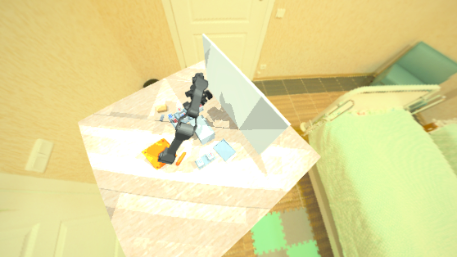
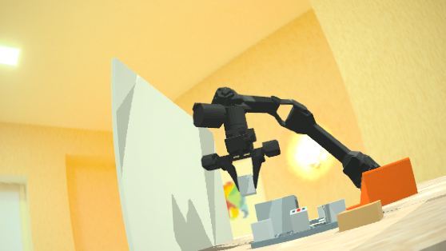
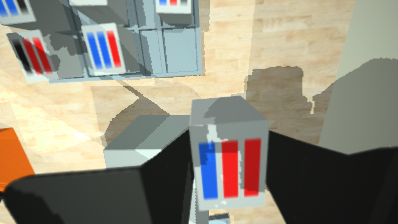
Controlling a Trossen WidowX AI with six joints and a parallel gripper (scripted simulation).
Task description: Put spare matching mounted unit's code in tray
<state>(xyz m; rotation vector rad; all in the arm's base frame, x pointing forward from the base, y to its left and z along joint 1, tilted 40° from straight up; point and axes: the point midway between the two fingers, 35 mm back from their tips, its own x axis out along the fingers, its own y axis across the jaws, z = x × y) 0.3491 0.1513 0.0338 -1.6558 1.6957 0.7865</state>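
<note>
Now: gripper tip 28 cm to the left of the striped spare, 13 cm past it and 9 cm above it. From my gripper tip the other things lie so: tan block 25 cm to the left, 19 cm behind, 12 cm below; grey mounted unit 10 cm to the right, 8 cm below, 6 cm behind.
</note>
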